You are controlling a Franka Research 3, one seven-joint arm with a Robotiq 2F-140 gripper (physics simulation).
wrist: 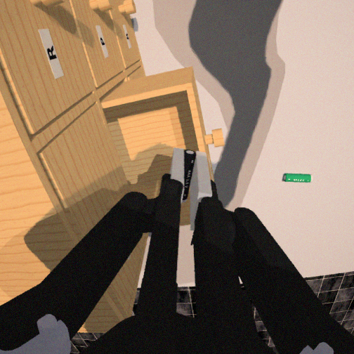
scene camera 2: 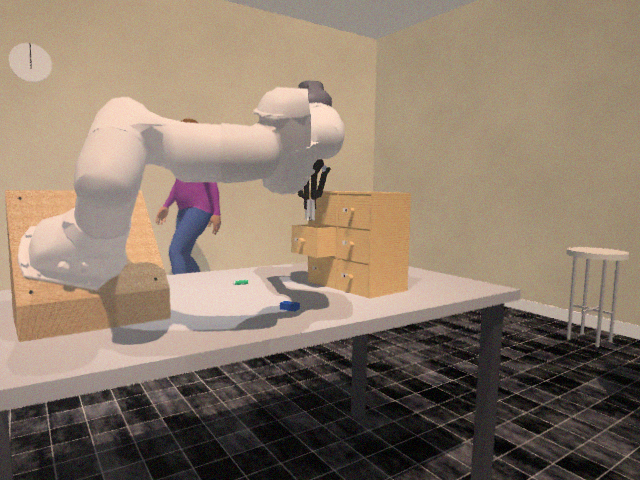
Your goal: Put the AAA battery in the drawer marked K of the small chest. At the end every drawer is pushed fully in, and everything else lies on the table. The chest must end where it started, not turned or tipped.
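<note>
The AAA battery (wrist: 188,175) is black and stands roughly upright between the pale fingertips of my gripper (scene camera 2: 310,210) (wrist: 186,165), which is shut on it. In the scene view the battery is too small to make out. The small wooden chest (scene camera 2: 390,242) (wrist: 15,165) stands upright on the table. One drawer (scene camera 2: 321,243) (wrist: 200,120), in the middle row of the left column, is pulled out; its label is not legible now. The fingertips are above this open drawer, near its front wall. The visible part of its floor is bare; the fingers hide some of it.
A green battery (scene camera 2: 240,282) (wrist: 297,177) lies on the table (scene camera 2: 439,291) in front of the chest. A blue block (scene camera 2: 289,305) lies nearer the table's front edge. Other drawers look shut, including one marked R (wrist: 30,65). A person (scene camera 2: 193,222) stands behind the table.
</note>
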